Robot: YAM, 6 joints.
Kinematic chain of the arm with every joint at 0, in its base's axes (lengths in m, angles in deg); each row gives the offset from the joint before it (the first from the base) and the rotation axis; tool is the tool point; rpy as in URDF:
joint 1: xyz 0 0 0.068 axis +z
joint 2: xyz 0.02 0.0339 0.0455 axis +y
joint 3: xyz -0.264 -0.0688 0 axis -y
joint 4: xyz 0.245 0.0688 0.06 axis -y
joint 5: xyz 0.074 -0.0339 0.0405 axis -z
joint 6: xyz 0.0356 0 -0.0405 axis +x
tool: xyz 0 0 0 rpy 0 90 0
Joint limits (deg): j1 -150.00..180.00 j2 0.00..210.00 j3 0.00..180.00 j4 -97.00..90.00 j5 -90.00..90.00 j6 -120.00..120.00
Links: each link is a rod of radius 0.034 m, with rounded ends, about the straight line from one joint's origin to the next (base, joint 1, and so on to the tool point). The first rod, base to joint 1, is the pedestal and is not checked.
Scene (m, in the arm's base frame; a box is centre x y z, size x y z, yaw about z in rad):
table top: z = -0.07
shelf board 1: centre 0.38 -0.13 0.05 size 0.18 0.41 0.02 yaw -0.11
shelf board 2: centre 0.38 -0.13 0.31 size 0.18 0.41 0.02 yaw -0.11
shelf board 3: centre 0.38 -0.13 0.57 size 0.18 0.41 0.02 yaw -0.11
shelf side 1: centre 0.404 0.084 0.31 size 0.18 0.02 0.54 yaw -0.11
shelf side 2: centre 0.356 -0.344 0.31 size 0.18 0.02 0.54 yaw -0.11
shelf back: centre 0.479 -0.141 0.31 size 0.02 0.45 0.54 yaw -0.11
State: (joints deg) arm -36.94 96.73 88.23 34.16 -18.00 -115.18
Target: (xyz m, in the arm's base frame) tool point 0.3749 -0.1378 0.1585
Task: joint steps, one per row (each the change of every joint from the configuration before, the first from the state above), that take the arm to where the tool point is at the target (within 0.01 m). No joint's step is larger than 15 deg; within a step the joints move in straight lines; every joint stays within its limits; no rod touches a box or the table.
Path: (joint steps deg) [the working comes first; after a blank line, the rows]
Joints at the target: -21.92 108.89 56.72 25.60 -19.93 -115.18
Straight joint move there: touches shelf board 2.

1: -7.05 -12.22 -11.00 -1.23 -0.07 0.00
2: -7.05 -12.23 -10.99 -1.24 -0.07 0.00
3: 2.73 -3.45 -12.78 -4.90 -1.15 0.00
4: 2.72 -3.45 -12.78 -4.90 -1.15 0.00
5: 2.73 -3.45 -12.78 -4.91 -1.15 0.00
6: 2.73 -3.45 -12.78 -4.90 -1.15 0.00
7: 4.55 12.60 10.40 3.38 0.70 0.00
8: 4.55 12.61 10.40 3.38 0.70 0.00
9: 4.55 12.60 10.40 3.38 0.71 0.00
10: 4.56 12.60 10.40 3.38 0.70 0.00

